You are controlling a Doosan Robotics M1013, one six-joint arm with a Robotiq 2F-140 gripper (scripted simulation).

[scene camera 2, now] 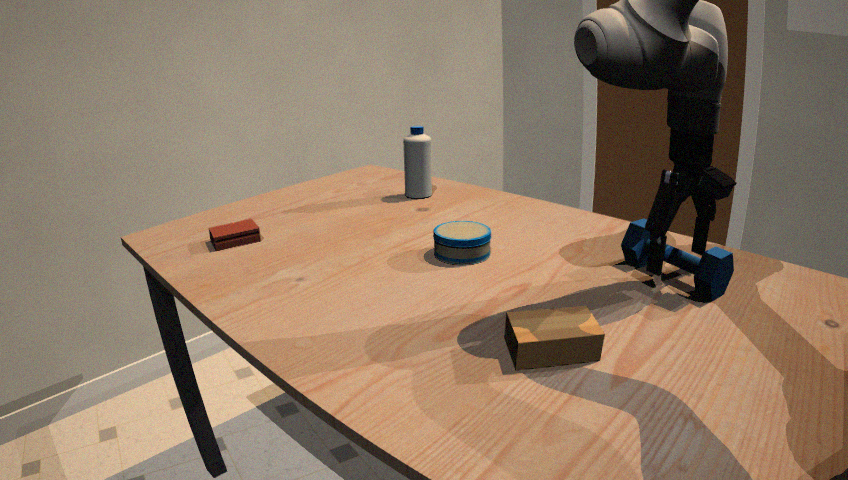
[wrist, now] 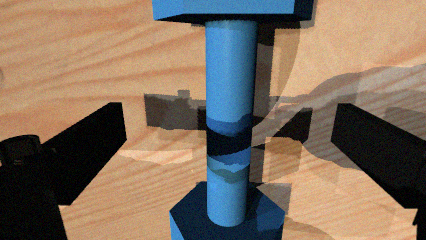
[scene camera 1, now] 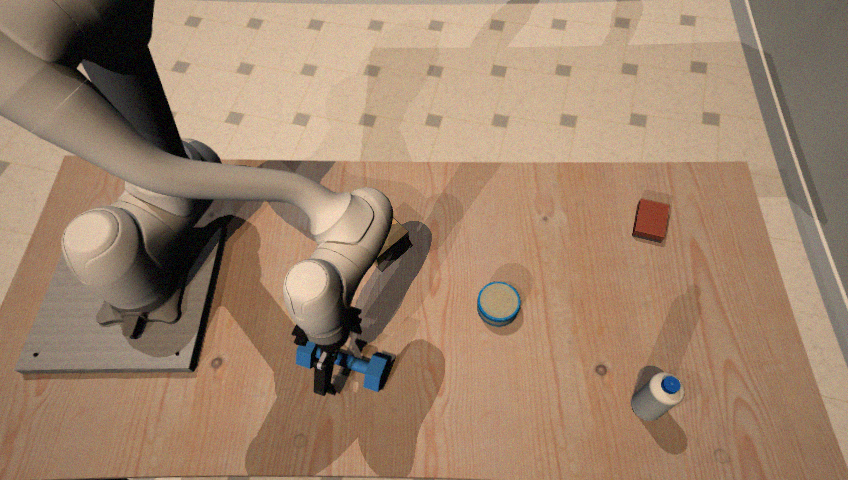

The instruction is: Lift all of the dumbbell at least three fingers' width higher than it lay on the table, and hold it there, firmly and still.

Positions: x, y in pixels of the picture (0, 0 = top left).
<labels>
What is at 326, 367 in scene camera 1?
My gripper.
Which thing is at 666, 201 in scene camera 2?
My gripper.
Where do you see a blue dumbbell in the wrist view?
At 227, 197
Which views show the blue dumbbell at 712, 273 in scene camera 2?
Scene camera 2, the wrist view and scene camera 1: all of them.
</labels>
